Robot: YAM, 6 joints.
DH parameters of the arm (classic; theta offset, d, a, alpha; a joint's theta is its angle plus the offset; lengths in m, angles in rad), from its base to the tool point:
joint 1: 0 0.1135 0.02 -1.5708
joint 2: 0 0 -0.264 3.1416
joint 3: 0.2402 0 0.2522 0
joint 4: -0.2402 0 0.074 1.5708
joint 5: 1.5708 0 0 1.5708
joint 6: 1.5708 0.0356 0 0
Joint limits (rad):
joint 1: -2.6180..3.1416
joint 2: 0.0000..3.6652
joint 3: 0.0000..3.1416
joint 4: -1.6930..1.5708
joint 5: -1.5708..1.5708
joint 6: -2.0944..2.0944
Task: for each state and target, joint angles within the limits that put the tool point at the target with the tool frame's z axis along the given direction. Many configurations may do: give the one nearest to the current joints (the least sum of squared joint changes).
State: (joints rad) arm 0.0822 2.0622 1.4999 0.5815 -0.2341 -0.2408
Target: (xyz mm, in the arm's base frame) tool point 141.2 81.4 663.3 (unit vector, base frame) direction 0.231 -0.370 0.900
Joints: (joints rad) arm 0.6182 1.4577 2.0207 1.0369 0.4504 -0.2408
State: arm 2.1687 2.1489 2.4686 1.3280 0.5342 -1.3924
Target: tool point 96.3 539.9 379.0 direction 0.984 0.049 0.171
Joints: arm 1.4574 2.6381 2.7123 0.7444 1.3344 -1.3924
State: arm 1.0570 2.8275 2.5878 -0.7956 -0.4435 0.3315
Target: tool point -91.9 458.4 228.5 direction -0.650 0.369 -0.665
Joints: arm 1.7240 2.1180 1.7742 -0.6179 -0.6259 0.3315
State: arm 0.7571 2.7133 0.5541 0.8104 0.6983 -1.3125
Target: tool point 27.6 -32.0 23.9 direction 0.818 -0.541 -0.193
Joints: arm 1.4508 2.8654 0.0019 0.1359 1.0702 -1.3125
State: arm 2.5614 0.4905 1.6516 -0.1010 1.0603 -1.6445
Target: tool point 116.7 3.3 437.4 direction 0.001 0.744 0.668
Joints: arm 2.9454 0.0022 0.8838 0.4767 0.8183 -1.6445
